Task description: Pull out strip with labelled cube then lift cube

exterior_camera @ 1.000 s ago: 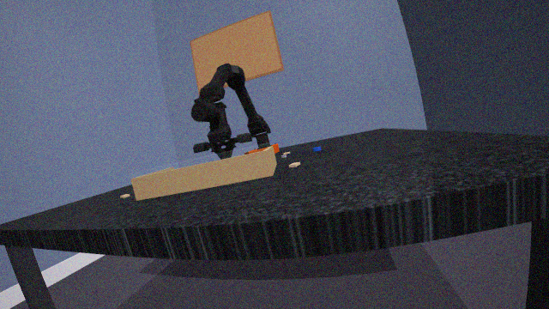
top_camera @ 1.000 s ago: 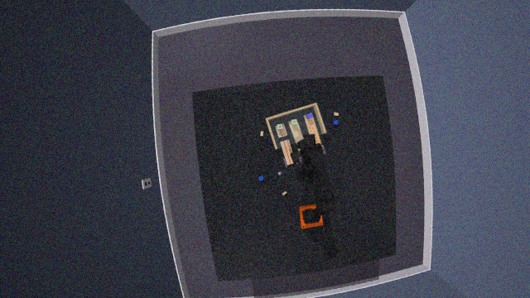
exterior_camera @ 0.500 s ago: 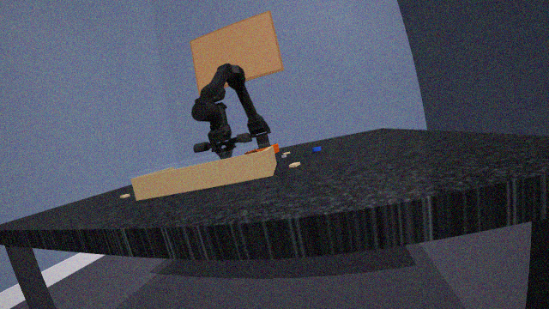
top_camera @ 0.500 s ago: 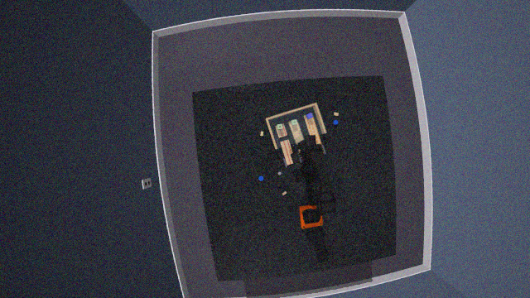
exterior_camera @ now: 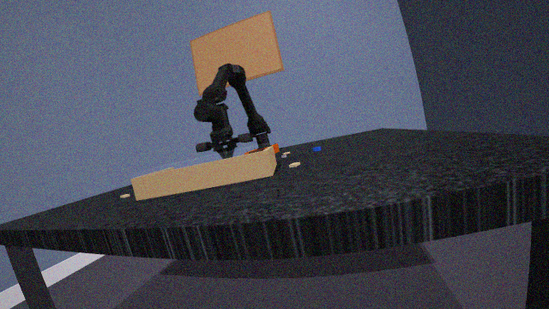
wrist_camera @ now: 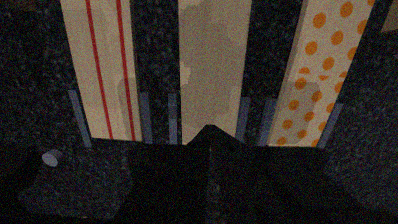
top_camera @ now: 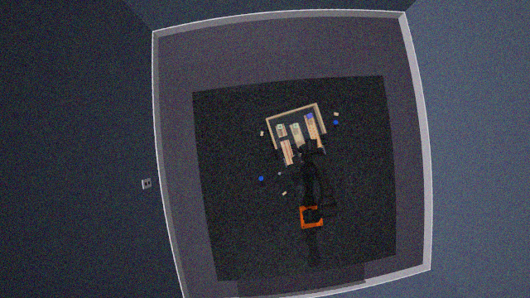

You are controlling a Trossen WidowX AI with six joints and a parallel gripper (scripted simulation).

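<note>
Now: the strip 12 cm ahead of my gripper tip and 9 cm to the right of it.
</note>
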